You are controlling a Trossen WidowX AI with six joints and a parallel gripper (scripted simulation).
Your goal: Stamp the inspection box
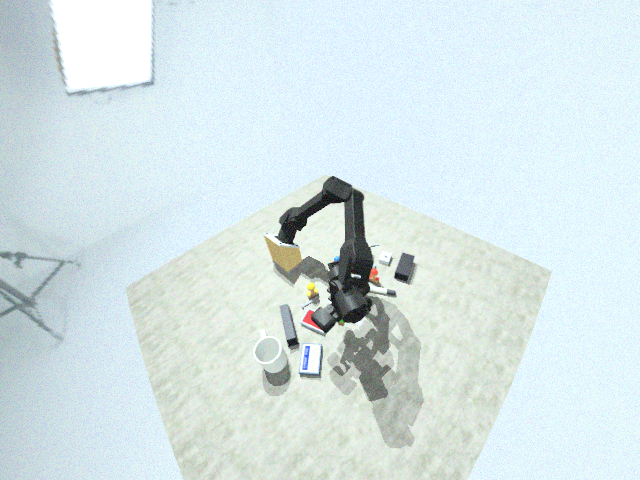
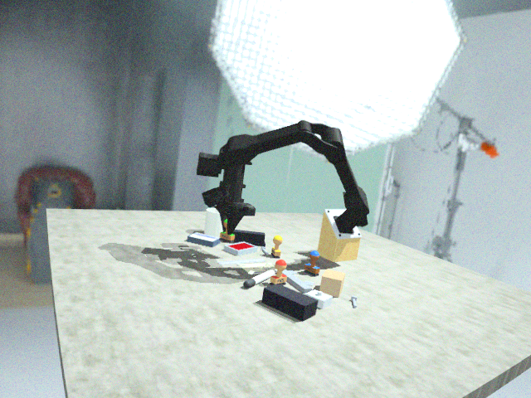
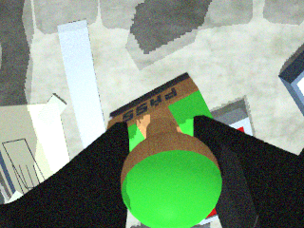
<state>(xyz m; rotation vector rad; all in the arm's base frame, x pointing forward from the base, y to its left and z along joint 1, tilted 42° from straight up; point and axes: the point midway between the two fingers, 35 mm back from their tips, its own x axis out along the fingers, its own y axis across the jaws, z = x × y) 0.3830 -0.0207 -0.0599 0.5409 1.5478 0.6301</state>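
My gripper tip is 8 cm past the ink pad, 7 cm above it and 5 cm to the left of it. From my gripper tip the other things lie so: pale ruler 7 cm below, 4 cm to the left, 4 cm behind; then pale card 10 cm to the left, 7 cm below, 7 cm behind; then green-knobbed PASS stamp right at my gripper tip.
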